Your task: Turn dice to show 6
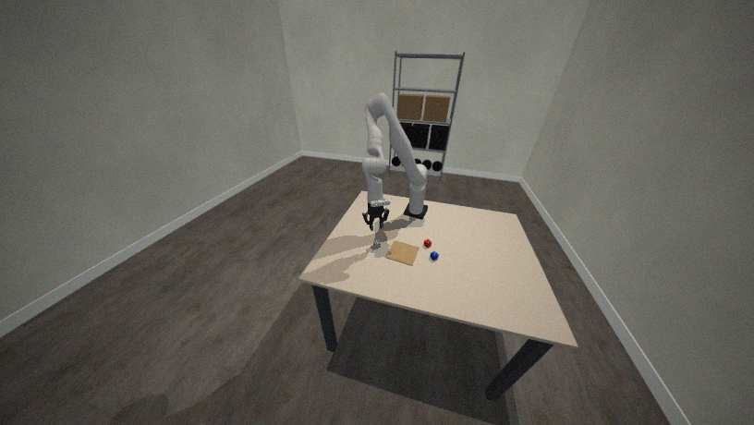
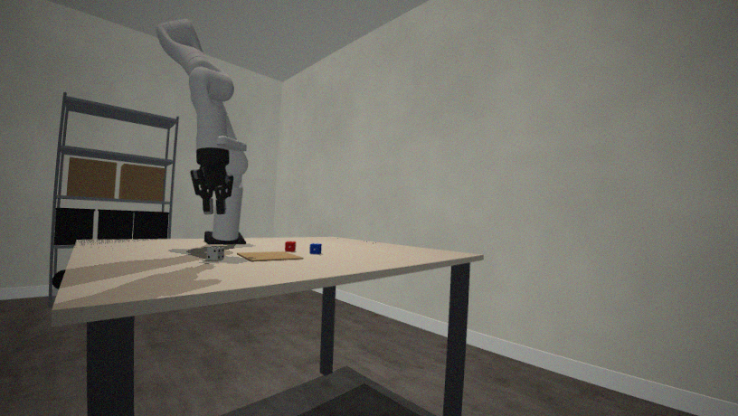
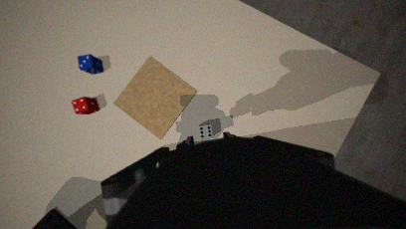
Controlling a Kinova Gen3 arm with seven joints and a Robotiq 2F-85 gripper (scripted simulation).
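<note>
Right now my hand is 10 mm to the right of the white die and 110 mm above it. Also, from my hand: tan mat: 150 mm to the left, 130 mm below; then blue die: 10 mm behind, 310 mm to the left, 110 mm below; then red die: 100 mm behind, 260 mm to the left, 110 mm below.
</note>
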